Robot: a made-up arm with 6 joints.
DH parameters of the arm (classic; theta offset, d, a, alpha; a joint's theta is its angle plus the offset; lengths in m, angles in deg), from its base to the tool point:
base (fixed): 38.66 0 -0.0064 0
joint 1: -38.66 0.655 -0.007 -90
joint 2: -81.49 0 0.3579 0
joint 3: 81.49 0.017 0.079 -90
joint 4: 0 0.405 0.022 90
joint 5: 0 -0.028 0.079 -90
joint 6: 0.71 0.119 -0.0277 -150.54
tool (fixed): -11.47 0.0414 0 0
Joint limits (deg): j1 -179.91..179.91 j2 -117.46..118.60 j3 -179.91..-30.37 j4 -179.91..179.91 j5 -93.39..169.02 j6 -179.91..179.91
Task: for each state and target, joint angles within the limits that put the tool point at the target. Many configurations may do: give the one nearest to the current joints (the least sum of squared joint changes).
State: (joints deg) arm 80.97 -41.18 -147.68 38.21 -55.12 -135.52
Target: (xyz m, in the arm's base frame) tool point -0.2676 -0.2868 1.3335
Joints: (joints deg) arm 36.40 -35.52 -144.48 22.84 -55.07 -139.11
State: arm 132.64 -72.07 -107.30 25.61 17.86 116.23
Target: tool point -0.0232 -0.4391 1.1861
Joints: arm 88.20 -96.88 -77.30 22.31 27.71 110.78
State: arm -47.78 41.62 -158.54 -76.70 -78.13 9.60
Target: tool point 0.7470 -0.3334 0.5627
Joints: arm -31.05 84.49 -145.83 -69.78 -37.00 9.12
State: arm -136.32 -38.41 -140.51 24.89 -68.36 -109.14
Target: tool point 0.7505 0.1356 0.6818
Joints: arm -174.09 -85.44 -161.02 12.54 -59.44 -110.88
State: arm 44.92 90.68 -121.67 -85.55 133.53 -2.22
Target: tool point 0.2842 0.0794 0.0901
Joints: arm 28.41 109.80 -91.70 -76.81 136.50 -0.18
